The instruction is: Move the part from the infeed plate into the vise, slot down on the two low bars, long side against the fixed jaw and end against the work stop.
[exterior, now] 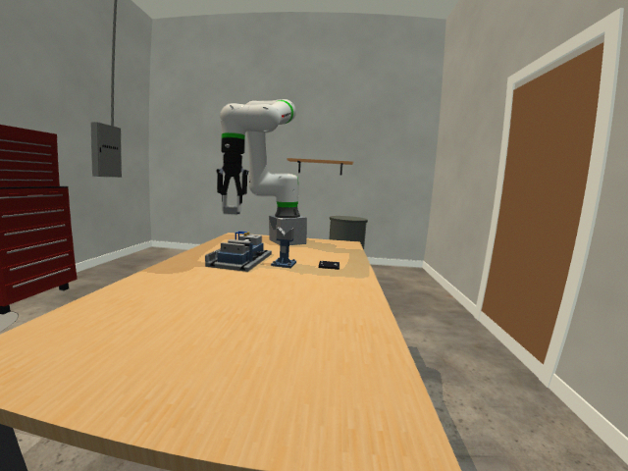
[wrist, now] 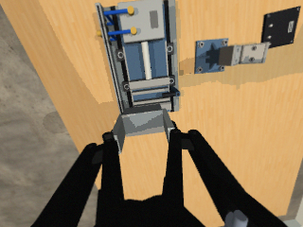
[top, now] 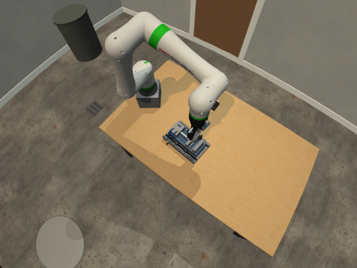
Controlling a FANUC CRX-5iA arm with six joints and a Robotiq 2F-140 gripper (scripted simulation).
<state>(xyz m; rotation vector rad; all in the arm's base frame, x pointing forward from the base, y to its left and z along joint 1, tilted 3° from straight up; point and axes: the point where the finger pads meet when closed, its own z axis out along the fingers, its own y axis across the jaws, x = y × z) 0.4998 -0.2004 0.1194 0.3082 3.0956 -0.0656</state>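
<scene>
Right now my hand is 40 mm short of the fixed jaw, 10 mm to the right of it and 180 mm above it. From my hand the other things lie so: work stop (10 mm ahead, 60 mm to the left, 170 mm below); then moving jaw (30 mm behind, 30 mm to the left, 180 mm below); then part (30 mm below).
</scene>
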